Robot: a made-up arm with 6 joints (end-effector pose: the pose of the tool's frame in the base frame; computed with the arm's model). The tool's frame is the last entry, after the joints.
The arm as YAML. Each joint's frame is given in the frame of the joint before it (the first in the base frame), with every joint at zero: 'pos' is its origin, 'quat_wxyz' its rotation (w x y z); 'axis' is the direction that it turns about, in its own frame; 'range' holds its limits. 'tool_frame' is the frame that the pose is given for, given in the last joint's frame.
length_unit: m
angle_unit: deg
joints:
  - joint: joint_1
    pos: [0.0, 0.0, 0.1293]
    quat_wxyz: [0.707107, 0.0, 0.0, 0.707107]
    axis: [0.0, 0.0, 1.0]
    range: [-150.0, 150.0]
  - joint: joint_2
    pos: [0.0, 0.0, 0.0]
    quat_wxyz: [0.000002, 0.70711, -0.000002, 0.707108]
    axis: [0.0, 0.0, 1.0]
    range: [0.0, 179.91]
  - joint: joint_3
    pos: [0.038, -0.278, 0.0]
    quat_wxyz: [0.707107, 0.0, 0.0, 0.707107]
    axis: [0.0, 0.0, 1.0]
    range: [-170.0, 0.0]
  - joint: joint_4
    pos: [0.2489, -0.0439, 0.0]
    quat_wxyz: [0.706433, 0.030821, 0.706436, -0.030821]
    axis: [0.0, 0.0, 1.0]
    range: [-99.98, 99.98]
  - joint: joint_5
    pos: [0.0, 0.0, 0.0]
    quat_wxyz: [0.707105, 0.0, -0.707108, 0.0]
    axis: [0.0, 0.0, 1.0]
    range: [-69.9, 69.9]
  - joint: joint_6
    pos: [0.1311, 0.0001, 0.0]
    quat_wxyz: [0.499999, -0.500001, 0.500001, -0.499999]
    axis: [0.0, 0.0, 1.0]
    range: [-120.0, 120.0]
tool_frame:
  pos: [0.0, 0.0, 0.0]
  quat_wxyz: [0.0, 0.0, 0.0, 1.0]
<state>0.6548 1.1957 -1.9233 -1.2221 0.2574 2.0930</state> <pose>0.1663 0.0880 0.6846 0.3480 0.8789 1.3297</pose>
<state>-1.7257 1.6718 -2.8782 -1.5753 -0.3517 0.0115</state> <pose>0.0218 -0.1526 0.7686 0.4929 -0.4585 2.9704</pose>
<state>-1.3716 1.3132 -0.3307 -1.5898 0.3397 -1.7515</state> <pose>0.0003 -0.2228 0.1292 1.9283 -1.4543 0.3121</pose>
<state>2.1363 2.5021 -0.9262 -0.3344 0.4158 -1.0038</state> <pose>-0.1183 0.2189 -0.1080 2.8479 0.4702 0.3586</pose>
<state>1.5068 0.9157 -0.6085 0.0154 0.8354 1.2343</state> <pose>0.0097 0.1756 0.2254 -0.3907 2.9296 0.7675</pose>
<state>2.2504 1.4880 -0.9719 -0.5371 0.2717 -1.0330</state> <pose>-0.2092 0.2877 0.2448 -2.1385 -0.6561 0.2269</pose>
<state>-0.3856 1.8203 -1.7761 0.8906 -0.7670 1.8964</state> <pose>0.3885 -0.2340 0.4834 1.1380 -0.5283 1.7093</pose>
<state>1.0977 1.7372 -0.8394 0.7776 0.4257 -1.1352</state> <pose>0.1152 0.3086 0.1168 -1.9504 1.9533 0.5975</pose>
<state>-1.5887 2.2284 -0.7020 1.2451 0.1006 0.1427</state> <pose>0.0078 -0.2680 -0.0505 3.0194 0.2593 0.1285</pose>
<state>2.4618 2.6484 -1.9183 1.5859 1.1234 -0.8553</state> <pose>-0.4818 0.2375 0.0616 1.7717 -0.7465 -0.9094</pose>
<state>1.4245 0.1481 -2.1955 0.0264 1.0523 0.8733</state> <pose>-0.0556 -0.3567 0.5246 -0.1907 0.5851 2.2603</pose>
